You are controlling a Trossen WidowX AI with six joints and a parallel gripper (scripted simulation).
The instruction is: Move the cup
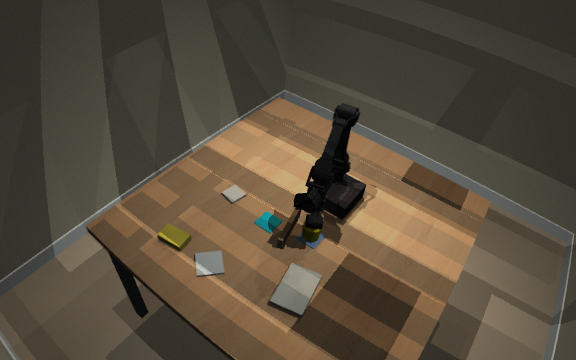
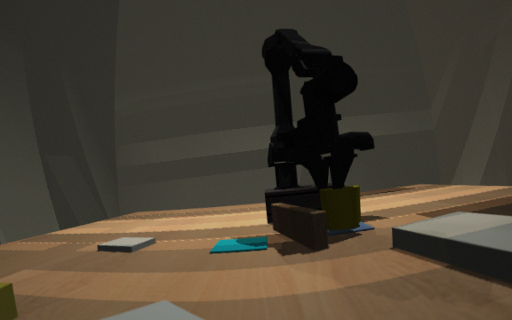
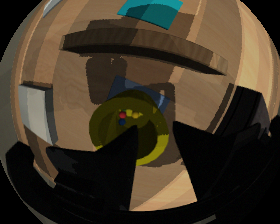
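My gripper tip is now 2 cm short of the cup, 1 cm to the right of it and 2 cm above it. Also, from my gripper tip: cyan pad (9 cm ahead, 15 cm to the right, 7 cm below); wooden bar (6 cm ahead, 7 cm to the right, 4 cm below); blue pad (2 cm ahead, 2 cm to the left, 7 cm below).
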